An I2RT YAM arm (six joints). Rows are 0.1 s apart.
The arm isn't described. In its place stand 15 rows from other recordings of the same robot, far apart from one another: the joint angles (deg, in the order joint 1, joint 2, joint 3, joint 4, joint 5, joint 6), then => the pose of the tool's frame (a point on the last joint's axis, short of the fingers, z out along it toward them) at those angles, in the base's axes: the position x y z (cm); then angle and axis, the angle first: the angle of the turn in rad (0 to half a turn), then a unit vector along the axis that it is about.
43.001 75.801 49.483 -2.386 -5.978 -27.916 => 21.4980 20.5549 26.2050 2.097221 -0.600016 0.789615 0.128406
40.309 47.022 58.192 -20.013 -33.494 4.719 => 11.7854 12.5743 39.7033 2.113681 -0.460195 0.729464 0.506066
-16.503 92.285 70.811 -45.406 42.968 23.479 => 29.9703 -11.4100 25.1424 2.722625 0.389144 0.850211 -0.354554
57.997 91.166 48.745 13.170 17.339 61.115 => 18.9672 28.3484 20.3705 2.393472 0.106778 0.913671 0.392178
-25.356 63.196 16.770 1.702 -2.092 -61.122 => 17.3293 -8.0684 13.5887 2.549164 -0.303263 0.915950 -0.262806
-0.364 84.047 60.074 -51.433 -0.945 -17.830 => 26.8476 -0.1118 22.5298 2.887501 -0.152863 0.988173 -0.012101
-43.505 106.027 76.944 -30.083 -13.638 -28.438 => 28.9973 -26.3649 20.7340 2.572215 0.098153 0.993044 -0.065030
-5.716 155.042 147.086 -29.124 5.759 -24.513 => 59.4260 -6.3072 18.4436 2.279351 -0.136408 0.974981 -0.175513
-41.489 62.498 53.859 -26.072 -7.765 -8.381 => 18.2329 -15.4827 30.7962 2.219118 0.247570 0.956032 -0.157199
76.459 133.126 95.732 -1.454 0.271 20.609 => 12.1194 50.2505 13.6318 2.558436 -0.440099 0.832603 0.336280
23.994 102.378 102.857 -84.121 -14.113 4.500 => 30.0785 14.3382 32.5553 3.095276 -0.174518 0.975703 0.132466
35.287 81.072 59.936 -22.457 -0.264 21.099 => 25.1772 17.8380 26.6352 2.434444 -0.121952 0.972094 0.200404
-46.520 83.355 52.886 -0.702 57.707 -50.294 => 19.1909 -24.6105 25.5064 3.083926 -0.211839 -0.770660 0.601005
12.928 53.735 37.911 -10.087 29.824 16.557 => 20.8886 2.9783 27.1449 1.973658 0.194662 0.976116 -0.096459
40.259 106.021 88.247 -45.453 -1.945 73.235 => 29.9773 25.5441 25.1762 2.914859 0.274055 0.939841 0.203944
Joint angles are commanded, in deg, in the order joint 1, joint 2, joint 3, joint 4, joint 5, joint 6. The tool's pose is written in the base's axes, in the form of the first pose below.
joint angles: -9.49, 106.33, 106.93, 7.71, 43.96, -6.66
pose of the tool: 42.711 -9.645 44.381 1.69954 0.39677 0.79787 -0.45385
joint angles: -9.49, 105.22, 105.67, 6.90, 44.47, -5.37
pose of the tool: 42.238 -9.589 44.288 1.70797 0.40584 0.79668 -0.44789
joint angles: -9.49, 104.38, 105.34, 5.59, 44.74, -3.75
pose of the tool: 41.817 -9.531 44.465 1.70958 0.41688 0.79593 -0.43898
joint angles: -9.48, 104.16, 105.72, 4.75, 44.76, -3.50
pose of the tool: 41.658 -9.498 44.704 1.71133 0.41778 0.79633 -0.43739
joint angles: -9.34, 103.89, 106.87, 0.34, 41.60, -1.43
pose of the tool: 41.590 -9.236 44.826 1.71582 0.39909 0.82257 -0.40510
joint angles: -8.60, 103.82, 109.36, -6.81, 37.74, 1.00
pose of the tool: 41.523 -8.484 45.097 1.73989 0.36891 0.85724 -0.35923
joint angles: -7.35, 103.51, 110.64, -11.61, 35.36, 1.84
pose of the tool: 41.396 -7.417 45.209 1.76455 0.33874 0.88160 -0.32869
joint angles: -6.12, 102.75, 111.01, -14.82, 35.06, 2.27
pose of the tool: 41.002 -6.453 45.378 1.78703 0.32335 0.89207 -0.31569
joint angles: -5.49, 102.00, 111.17, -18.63, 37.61, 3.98
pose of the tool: 40.406 -6.066 45.321 1.83302 0.33684 0.88548 -0.32010
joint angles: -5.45, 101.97, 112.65, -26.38, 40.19, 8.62
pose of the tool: 39.781 -6.103 44.874 1.91761 0.36359 0.87658 -0.31528
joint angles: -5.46, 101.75, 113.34, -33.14, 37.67, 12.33
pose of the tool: 39.288 -5.941 44.244 1.98317 0.35895 0.89028 -0.28028
